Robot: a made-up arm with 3 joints. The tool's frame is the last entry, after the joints.
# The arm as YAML. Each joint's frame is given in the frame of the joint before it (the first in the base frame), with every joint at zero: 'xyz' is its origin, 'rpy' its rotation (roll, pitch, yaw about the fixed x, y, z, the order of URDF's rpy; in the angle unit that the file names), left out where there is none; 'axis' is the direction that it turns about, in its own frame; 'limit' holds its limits. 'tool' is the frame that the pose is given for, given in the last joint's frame.
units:
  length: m
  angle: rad
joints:
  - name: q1
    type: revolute
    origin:
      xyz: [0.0, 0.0, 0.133]
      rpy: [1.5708, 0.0, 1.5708]
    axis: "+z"
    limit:
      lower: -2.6
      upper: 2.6
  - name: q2
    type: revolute
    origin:
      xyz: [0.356, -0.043, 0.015]
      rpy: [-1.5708, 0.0, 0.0]
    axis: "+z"
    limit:
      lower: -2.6
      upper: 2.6
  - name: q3
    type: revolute
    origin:
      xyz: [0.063, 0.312, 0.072]
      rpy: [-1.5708, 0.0, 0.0]
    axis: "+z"
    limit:
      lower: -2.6
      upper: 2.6
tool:
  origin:
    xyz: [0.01, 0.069, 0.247]
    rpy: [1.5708, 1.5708, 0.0]
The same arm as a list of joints. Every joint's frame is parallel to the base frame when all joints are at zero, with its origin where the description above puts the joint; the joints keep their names.
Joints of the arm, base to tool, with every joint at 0 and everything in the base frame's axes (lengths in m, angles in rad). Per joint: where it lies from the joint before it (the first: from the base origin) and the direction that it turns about. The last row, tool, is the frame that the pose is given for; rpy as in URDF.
q1: offset 0 0 0.133 axis +x
q2: offset 0.015 0.356 -0.043 axis +z
q3: offset -0.312 0.063 0.072 axis -x
tool: offset -0.247 0.01 -0.069 rpy 0 0 0
Joint limits (rad, base to tool): -2.6..2.6 -2.6..2.6 -2.6..2.6

